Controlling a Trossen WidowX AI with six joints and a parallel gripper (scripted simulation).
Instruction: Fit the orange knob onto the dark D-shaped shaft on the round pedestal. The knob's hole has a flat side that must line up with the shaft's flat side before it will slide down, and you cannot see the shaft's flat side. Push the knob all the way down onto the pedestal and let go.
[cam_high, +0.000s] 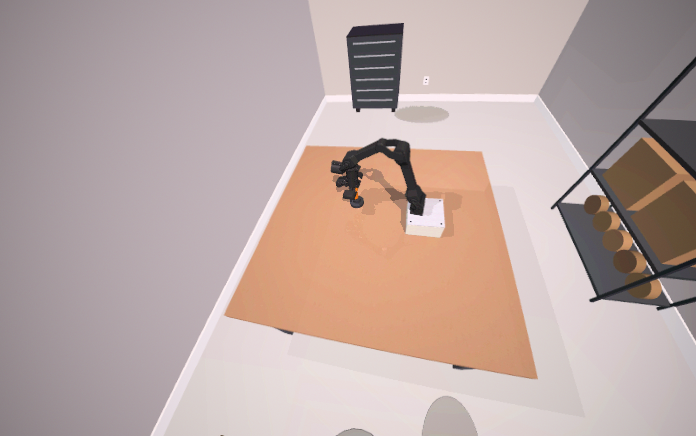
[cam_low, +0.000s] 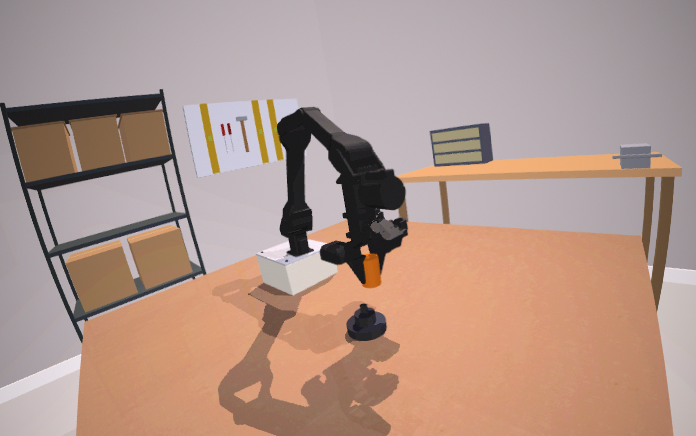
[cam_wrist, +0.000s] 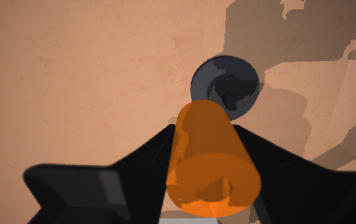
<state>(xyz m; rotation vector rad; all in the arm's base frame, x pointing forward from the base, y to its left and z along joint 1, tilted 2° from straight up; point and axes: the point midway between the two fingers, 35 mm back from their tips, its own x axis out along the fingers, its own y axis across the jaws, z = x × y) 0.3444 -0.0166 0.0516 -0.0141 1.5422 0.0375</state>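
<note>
Now: gripper tip 30 mm to the left of the dark round pedestal and 70 mm above it. Also, from my gripper tip: orange knob: 20 mm above.
</note>
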